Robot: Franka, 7 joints.
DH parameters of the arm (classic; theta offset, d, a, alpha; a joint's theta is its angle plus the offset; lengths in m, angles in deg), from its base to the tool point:
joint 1: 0 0.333 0 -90
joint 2: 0 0 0 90
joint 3: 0 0.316 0.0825 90
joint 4: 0 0 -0.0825 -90
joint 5: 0 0.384 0 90
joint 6: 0 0 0.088 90
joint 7: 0 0.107 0 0
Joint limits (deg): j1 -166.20..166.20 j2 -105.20..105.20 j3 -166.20..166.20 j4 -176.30..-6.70 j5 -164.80..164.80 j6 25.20..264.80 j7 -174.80..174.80
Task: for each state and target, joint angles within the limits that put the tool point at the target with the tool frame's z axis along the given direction. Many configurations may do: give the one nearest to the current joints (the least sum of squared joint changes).
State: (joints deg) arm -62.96 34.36 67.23 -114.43 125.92 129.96 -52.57
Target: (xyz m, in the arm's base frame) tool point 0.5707 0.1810 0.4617 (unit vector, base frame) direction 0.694 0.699 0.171
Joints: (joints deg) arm -59.54 19.66 82.17 -115.23 137.21 141.72 -52.57
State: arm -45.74 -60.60 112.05 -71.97 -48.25 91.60 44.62
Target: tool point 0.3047 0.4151 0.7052 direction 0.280 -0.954 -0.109
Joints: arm -54.57 -43.88 84.18 -79.34 -43.35 66.88 44.62
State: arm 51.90 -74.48 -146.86 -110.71 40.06 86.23 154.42
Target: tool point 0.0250 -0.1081 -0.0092 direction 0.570 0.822 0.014
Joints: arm 52.95 -55.92 -166.20 -154.44 6.42 119.73 154.42
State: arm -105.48 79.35 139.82 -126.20 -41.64 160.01 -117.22
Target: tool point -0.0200 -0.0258 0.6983 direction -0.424 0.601 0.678
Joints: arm -71.90 105.20 166.19 -162.24 -68.90 200.20 -117.22
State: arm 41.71 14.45 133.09 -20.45 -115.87 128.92 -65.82
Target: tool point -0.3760 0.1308 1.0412 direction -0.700 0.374 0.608
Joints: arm 76.89 23.44 115.58 -54.45 -110.37 162.44 -65.82
